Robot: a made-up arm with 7 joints. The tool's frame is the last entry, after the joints.
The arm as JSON. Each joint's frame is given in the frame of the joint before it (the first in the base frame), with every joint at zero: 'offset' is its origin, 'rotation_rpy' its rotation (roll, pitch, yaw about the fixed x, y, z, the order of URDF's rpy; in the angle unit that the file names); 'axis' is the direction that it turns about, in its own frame. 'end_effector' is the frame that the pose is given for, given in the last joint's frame.
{
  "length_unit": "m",
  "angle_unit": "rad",
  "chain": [
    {
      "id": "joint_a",
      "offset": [
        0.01,
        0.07,
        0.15
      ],
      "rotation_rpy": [
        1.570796,
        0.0,
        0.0
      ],
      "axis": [
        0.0,
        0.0,
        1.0
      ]
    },
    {
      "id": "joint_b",
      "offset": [
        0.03,
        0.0,
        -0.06
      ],
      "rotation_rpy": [
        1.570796,
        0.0,
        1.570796
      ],
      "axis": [
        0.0,
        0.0,
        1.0
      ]
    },
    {
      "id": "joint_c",
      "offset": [
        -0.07,
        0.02,
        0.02
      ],
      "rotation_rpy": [
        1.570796,
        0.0,
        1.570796
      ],
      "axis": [
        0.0,
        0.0,
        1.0
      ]
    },
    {
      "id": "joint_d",
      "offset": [
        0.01,
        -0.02,
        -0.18
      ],
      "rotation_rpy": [
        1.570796,
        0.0,
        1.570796
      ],
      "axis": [
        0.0,
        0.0,
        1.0
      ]
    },
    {
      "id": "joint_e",
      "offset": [
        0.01,
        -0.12,
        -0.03
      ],
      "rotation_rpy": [
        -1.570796,
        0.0,
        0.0
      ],
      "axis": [
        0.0,
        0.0,
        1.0
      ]
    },
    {
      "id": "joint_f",
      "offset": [
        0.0,
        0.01,
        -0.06
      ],
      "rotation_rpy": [
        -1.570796,
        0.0,
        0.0
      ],
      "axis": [
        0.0,
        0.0,
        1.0
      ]
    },
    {
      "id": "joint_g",
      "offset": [
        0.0,
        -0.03,
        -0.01
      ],
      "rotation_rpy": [
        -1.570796,
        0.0,
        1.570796
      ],
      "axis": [
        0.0,
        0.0,
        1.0
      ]
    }
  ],
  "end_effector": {
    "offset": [
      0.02,
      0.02,
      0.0
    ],
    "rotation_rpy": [
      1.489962,
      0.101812,
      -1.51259
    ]
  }
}
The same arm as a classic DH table. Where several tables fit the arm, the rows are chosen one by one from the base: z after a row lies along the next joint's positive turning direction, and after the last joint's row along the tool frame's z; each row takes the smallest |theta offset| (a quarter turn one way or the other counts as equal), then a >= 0, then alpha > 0; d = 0 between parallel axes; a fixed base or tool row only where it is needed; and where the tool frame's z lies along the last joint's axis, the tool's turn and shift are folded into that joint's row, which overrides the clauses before.
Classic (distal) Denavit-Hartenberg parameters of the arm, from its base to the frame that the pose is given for. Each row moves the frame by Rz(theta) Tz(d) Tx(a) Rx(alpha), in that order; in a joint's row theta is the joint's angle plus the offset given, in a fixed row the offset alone. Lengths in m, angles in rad.
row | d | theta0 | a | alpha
base (fixed) | 0.15 | 0 | 0.01 | 1.5708
joint_a | -0.13 | 1.5708 | 0 | 1.5708
joint_b | 0.05 | 1.5708 | 0.02 | 1.5708
joint_c | -0.25 | -1.5708 | 0.02 | -1.5708
joint_d | -0.02 | 0 | -0.01 | 1.5708
joint_e | -0.18 | 0 | 0 | 1.5708
joint_f | 0 | 1.5708 | 0.03 | 1.5708
joint_g | 0.0017 | -1.5044 | 0.0186 | -1.4904
tool (fixed) | -0.0214 | 3.0394 | 0 | 0

